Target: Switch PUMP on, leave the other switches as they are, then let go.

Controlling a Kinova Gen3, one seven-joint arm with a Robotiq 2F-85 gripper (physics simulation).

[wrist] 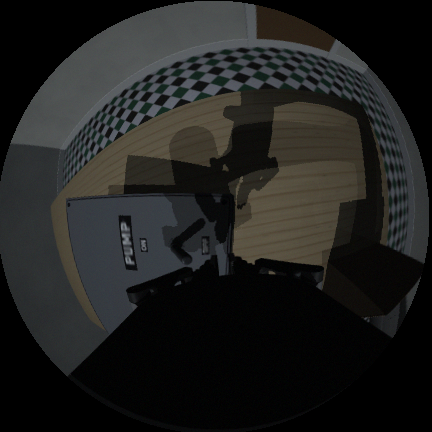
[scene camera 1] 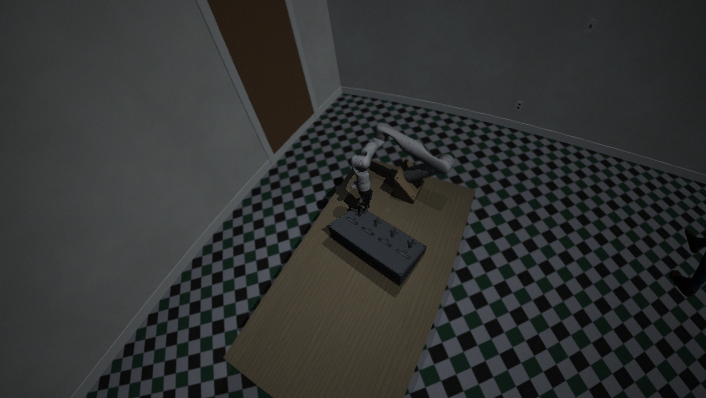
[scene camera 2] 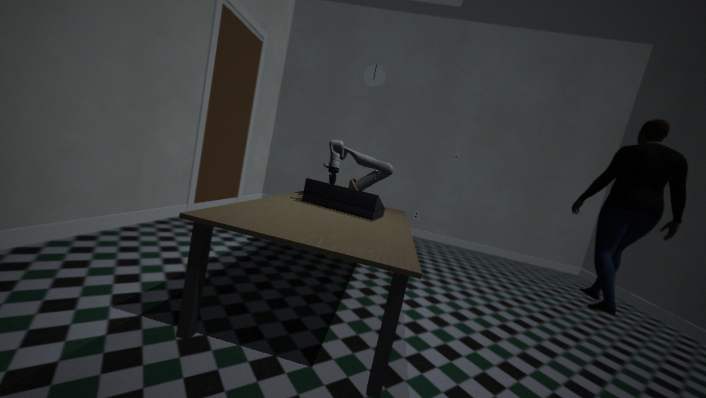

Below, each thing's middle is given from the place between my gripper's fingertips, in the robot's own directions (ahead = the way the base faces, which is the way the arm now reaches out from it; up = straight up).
Labels:
Right now my hand is 160 mm short of the dark grey switch box (scene camera 1: 391,255), 140 mm to the right of it and 20 mm above it.

